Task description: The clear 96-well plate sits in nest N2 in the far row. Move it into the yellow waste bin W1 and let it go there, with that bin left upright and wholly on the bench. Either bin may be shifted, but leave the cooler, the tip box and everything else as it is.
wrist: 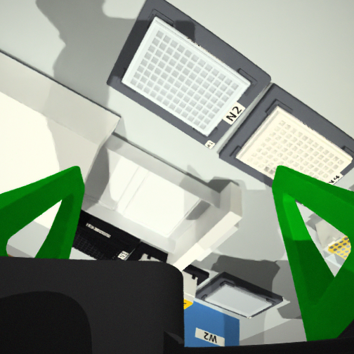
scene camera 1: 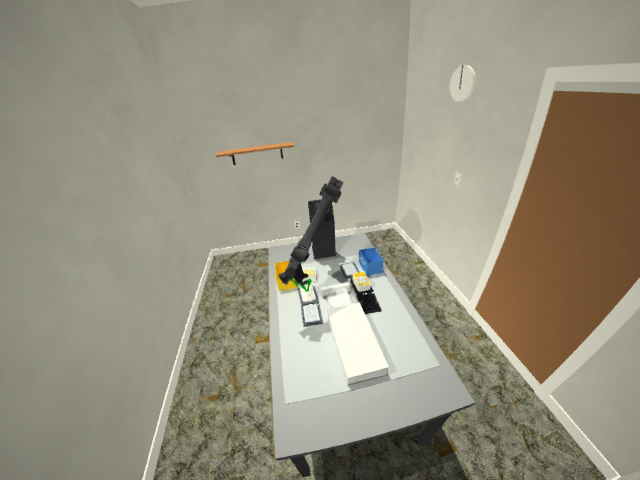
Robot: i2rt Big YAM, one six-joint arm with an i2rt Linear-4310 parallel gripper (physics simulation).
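Places are measured from the arm's base along level axes (x ahead, y up, z right), in centimetres.
Where they show: gripper, between the fingertips: [scene camera 1: 302, 288].
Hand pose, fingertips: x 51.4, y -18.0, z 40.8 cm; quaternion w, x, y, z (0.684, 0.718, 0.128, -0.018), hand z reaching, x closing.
Note:
Each offset is from my fingertips to the centre of the thing.
The clear 96-well plate @[dz -2.6, dx +2.2, dy -20.8 cm] [scene camera 1: 311, 313] [wrist: 186, 76] sits flat in the dark nest N2 @[dz -2.6, dx +2.2, dy -21.8 cm] [scene camera 1: 312, 323] [wrist: 130, 50], in the upper middle of the wrist view. My gripper [scene camera 1: 301, 283] [wrist: 178, 176] is open and empty, with its green fingers wide apart. It hangs above the bench, nearer the yellow bin than N2 is; in the wrist view the plate lies beyond the fingertips. The yellow waste bin W1 [scene camera 1: 281, 273] stands at the bench's left edge, partly hidden by the arm. It does not show in the wrist view.
A cream plate @[dz -8.4, dx -14.2, dy -20.8 cm] [scene camera 1: 308, 294] [wrist: 300, 142] sits in nest N4 beside N2. A long white box [scene camera 1: 356, 341] stands mid-bench. Blue bin W2 @[dz -63.1, dx -15.1, dy -16.7 cm] [scene camera 1: 371, 261] [wrist: 220, 320] stands at the right, near a yellow-topped box @[dz -44.6, dx -2.2, dy -18.3 cm] [scene camera 1: 361, 281] and a black rack @[dz -38.6, dx +13.7, dy -20.8 cm] [scene camera 1: 368, 302] [wrist: 102, 242].

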